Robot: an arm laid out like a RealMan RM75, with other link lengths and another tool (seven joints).
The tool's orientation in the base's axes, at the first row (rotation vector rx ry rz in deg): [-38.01 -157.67 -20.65]
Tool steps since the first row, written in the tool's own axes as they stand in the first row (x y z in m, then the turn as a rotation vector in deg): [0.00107 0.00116 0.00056 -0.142 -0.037 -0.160]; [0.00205 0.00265 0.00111 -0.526 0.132 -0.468]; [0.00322 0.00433 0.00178 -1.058 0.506 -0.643]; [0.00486 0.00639 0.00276 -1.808 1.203 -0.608]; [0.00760 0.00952 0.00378 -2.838 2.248 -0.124]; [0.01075 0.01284 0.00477 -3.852 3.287 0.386]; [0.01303 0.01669 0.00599 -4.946 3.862 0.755]
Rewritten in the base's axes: [-0.00048 0.00160 0.00004 0.138 -0.138 0.095]; [-0.00073 0.00345 0.00011 0.613 -0.241 0.283]; [-0.00107 0.00558 0.00016 1.282 -0.186 0.333]; [-0.00171 0.00831 0.00015 2.245 0.124 0.172]; [-0.00278 0.01243 0.00066 3.515 0.757 -0.438]; [-0.00410 0.01687 0.00135 4.763 1.400 -1.068]; [-0.00448 0.02148 0.00164 5.890 1.568 -1.673]
